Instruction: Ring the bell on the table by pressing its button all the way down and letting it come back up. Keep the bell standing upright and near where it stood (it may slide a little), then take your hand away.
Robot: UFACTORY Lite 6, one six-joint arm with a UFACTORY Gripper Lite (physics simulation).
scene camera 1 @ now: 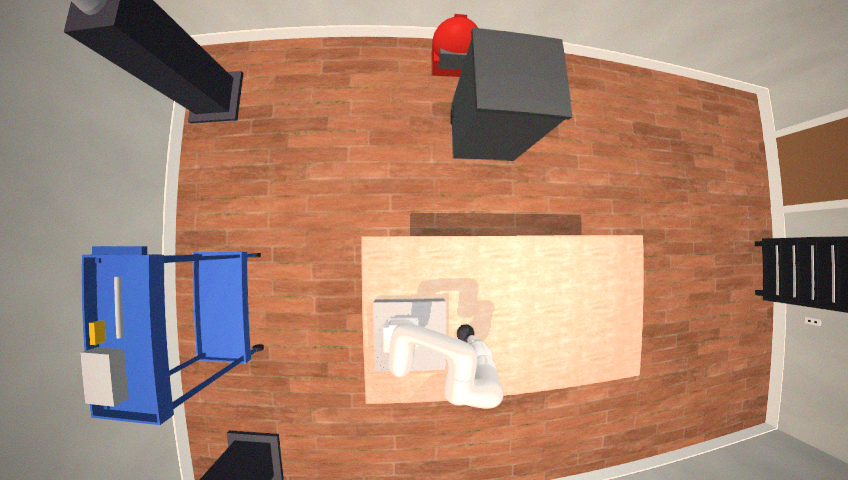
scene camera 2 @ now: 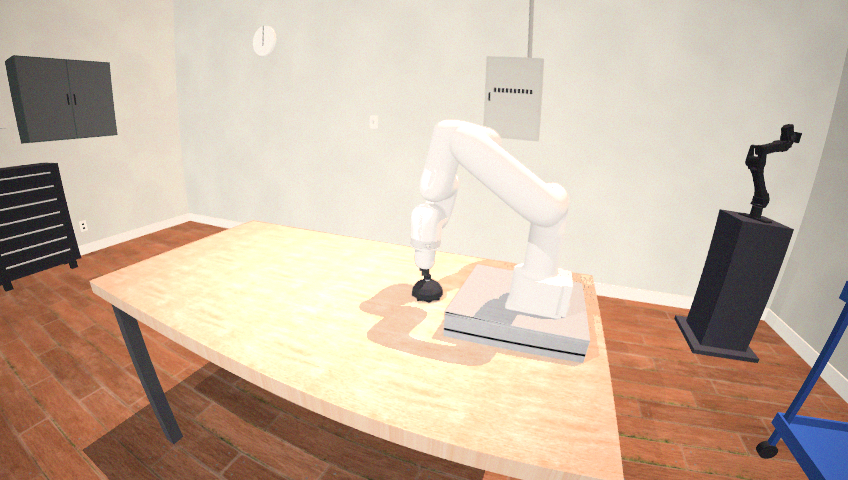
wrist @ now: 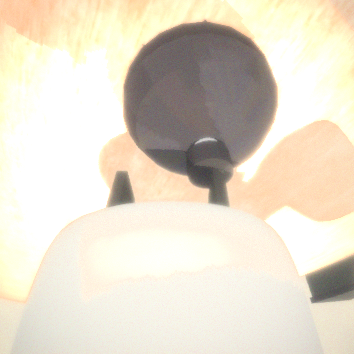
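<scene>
The black dome bell [scene camera 1: 465,332] [scene camera 2: 427,291] [wrist: 200,90] stands upright on the table [scene camera 1: 571,297] [scene camera 2: 267,333], in front of the robot's base. Its button [wrist: 209,156] is on top, a short dark cylinder with a bright highlight. My gripper [scene camera 2: 424,272] [wrist: 170,176] is low over the bell, with its two dark fingers apart and nothing held between them. In the wrist view the right finger lines up with the button and seems to touch it, while the left finger is off to the side. How far the button is down is too small to tell.
The robot's grey base block [scene camera 1: 416,356] [scene camera 2: 517,340] stands on the table close beside the bell. A blue cart [scene camera 1: 220,309] stands on the floor left of the table, and a dark grey cabinet [scene camera 1: 520,74] stands beyond it.
</scene>
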